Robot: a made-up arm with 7 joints. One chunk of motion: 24 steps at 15 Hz.
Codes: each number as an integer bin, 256 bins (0 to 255) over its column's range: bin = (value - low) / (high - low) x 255, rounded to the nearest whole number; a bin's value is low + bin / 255 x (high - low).
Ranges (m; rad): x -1..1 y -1..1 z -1..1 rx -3.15..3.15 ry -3.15..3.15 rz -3.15..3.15
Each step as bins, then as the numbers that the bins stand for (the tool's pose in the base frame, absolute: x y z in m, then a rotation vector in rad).
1 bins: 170 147 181 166 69 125
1 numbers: 0.3333 0.1529 0.4196 0.9512 -1.4453 -0.0618
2 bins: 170 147 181 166 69 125
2 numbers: 0.3333 0.1529 0.4196 0.9512 -1.4453 -0.0618
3 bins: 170 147 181 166 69 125
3 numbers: 0.3333 0.1529 0.4196 0.9512 -1.4453 -0.0618
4 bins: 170 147 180 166 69 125
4 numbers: 0.3333 0.1529 0.4118 0.9512 -1.4453 -0.0618
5 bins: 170 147 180 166 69 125
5 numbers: 0.3333 0.1529 0.4118 0.9512 -1.4453 -0.0618
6 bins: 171 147 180 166 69 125
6 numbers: 0.3412 0.1529 0.4118 0.9512 -1.4453 -0.0618
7 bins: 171 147 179 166 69 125
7 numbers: 0.3412 0.1529 0.4039 0.9512 -1.4453 -0.0618
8 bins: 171 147 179 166 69 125
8 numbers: 0.3412 0.1529 0.4039 0.9512 -1.4453 -0.0618
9 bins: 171 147 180 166 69 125
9 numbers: 0.3412 0.1529 0.4118 0.9512 -1.4453 -0.0618
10 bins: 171 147 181 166 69 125
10 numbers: 0.3412 0.1529 0.4196 0.9512 -1.4453 -0.0618
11 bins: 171 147 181 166 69 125
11 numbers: 0.3412 0.1529 0.4196 0.9512 -1.4453 -0.0618
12 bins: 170 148 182 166 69 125
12 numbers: 0.3333 0.1608 0.4275 0.9512 -1.4453 -0.0618
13 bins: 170 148 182 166 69 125
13 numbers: 0.3333 0.1608 0.4275 0.9512 -1.4453 -0.0618
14 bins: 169 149 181 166 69 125
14 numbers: 0.3255 0.1686 0.4196 0.9512 -1.4453 -0.0618
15 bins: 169 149 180 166 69 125
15 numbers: 0.3255 0.1686 0.4118 0.9512 -1.4453 -0.0618
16 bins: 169 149 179 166 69 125
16 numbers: 0.3255 0.1686 0.4039 0.9512 -1.4453 -0.0618
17 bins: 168 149 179 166 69 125
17 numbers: 0.3176 0.1686 0.4039 0.9512 -1.4453 -0.0618
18 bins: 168 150 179 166 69 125
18 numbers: 0.3176 0.1765 0.4039 0.9512 -1.4453 -0.0618
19 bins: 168 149 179 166 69 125
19 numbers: 0.3176 0.1686 0.4039 0.9512 -1.4453 -0.0618
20 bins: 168 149 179 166 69 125
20 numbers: 0.3176 0.1686 0.4039 0.9512 -1.4453 -0.0618
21 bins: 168 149 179 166 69 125
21 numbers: 0.3176 0.1686 0.4039 0.9512 -1.4453 -0.0618
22 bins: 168 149 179 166 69 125
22 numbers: 0.3176 0.1686 0.4039 0.9512 -1.4453 -0.0618
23 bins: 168 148 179 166 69 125
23 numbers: 0.3176 0.1608 0.4039 0.9512 -1.4453 -0.0618
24 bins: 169 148 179 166 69 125
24 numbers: 0.3255 0.1608 0.4039 0.9512 -1.4453 -0.0618
